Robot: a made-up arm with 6 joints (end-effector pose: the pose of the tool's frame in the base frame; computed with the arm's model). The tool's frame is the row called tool.
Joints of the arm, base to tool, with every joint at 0 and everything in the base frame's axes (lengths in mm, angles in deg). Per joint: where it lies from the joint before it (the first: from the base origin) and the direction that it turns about. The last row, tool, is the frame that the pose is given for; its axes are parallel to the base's.
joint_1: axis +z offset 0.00 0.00 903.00
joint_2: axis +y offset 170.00 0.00 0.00
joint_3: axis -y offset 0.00 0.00 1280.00
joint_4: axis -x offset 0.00 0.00 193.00
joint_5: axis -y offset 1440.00 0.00 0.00
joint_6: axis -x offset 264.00 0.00 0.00
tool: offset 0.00 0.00 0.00
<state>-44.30 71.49 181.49 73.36 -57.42 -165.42</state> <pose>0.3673 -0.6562 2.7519 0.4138 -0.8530 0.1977 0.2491</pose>
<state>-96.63 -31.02 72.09 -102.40 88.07 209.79</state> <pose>-0.1462 0.9745 3.3801 -0.0467 0.1453 -0.9876 0.0373</pose>
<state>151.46 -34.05 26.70 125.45 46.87 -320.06</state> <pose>-0.2280 -0.0546 3.4171 0.0742 -0.9699 -0.1016 0.2087</pose>
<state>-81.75 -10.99 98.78 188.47 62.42 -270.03</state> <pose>-0.1154 0.5554 3.6427 0.2664 -0.6739 -0.2501 0.6422</pose>
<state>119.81 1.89 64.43 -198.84 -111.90 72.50</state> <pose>-0.1570 0.4331 3.5686 -0.6152 0.2103 -0.2989 0.6985</pose>
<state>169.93 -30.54 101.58 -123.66 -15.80 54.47</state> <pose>1.7513 -0.3718 3.1058 -0.7505 -0.0369 -0.3816 0.5384</pose>
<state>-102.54 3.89 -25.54 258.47 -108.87 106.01</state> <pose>-0.0989 -1.5720 1.7260 0.0809 -0.1642 0.0048 0.9831</pose>
